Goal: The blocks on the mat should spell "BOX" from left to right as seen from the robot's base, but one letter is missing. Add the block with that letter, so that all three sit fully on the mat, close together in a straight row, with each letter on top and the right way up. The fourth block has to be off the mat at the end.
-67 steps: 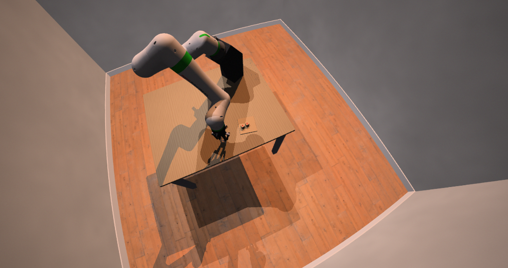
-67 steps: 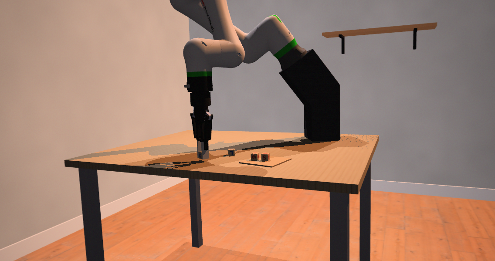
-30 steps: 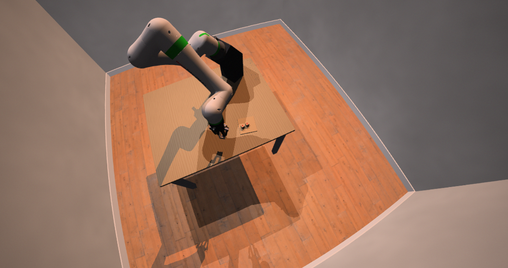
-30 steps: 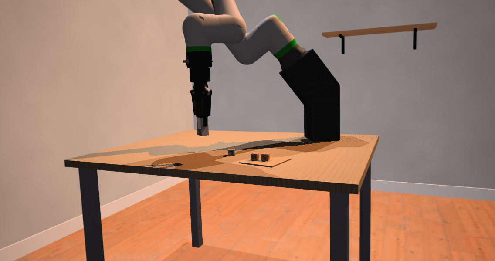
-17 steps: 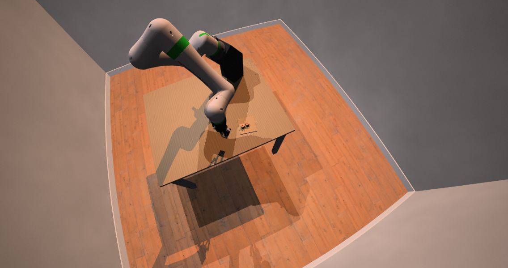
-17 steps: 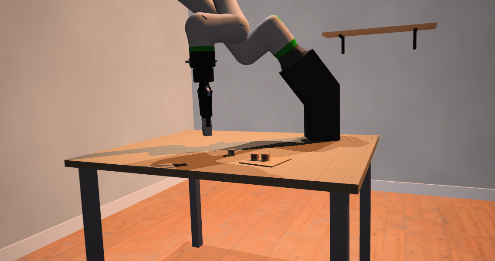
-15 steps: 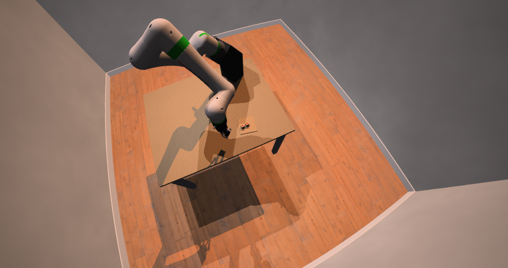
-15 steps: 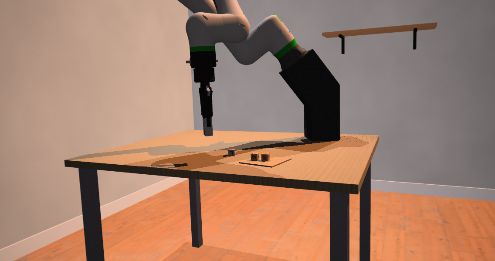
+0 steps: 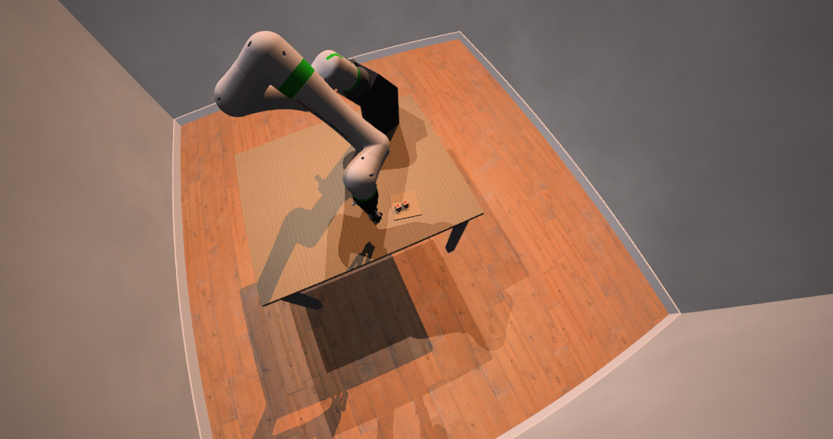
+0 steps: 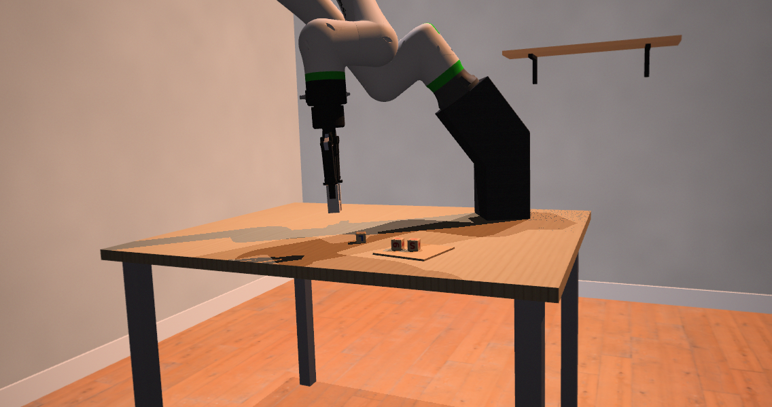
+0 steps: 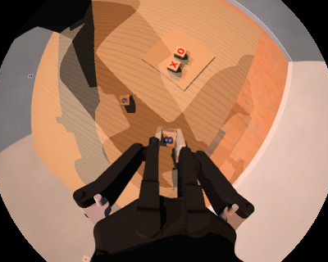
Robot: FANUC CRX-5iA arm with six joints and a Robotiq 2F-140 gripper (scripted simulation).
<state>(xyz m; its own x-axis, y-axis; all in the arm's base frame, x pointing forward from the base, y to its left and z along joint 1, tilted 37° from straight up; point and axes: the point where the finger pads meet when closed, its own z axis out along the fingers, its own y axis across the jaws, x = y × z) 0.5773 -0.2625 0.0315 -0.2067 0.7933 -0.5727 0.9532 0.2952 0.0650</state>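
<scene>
Now: the thin mat 180 mm to the left of my hand, 130 mm below it and 30 mm behind it.
</scene>
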